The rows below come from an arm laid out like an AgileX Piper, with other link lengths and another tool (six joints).
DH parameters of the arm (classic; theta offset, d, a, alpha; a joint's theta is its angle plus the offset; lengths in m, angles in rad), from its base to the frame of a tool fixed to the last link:
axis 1: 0 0.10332 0 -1.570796
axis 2: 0.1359 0 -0.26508 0
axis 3: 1.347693 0 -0.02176 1.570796
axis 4: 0 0.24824 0 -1.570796
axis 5: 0 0 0 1.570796
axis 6: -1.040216 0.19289 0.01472 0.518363
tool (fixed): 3.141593 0.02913 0 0
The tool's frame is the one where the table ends.
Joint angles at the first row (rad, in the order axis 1, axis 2, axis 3, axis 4, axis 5, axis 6):
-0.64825, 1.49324, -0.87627, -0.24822, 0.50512, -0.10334
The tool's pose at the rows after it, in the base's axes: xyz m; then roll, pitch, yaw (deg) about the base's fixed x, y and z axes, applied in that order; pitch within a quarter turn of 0, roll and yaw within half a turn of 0:
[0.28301, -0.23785, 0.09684, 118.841, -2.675, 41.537]
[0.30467, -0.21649, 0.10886, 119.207, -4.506, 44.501]
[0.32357, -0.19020, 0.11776, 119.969, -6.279, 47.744]
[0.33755, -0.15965, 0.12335, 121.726, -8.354, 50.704]
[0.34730, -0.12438, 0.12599, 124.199, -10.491, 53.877]
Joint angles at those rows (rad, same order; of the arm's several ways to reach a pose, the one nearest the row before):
-0.59846, 1.49326, -0.94037, -0.16680, 0.56713, -0.15393
-0.52828, 1.49323, -0.99560, -0.12204, 0.62025, -0.16313
-0.45276, 1.49324, -1.03961, -0.08278, 0.66869, -0.16521
-0.37814, 1.49324, -1.07665, -0.03511, 0.72433, -0.16554
-0.29922, 1.49324, -1.10487, 0.01639, 0.78126, -0.16555

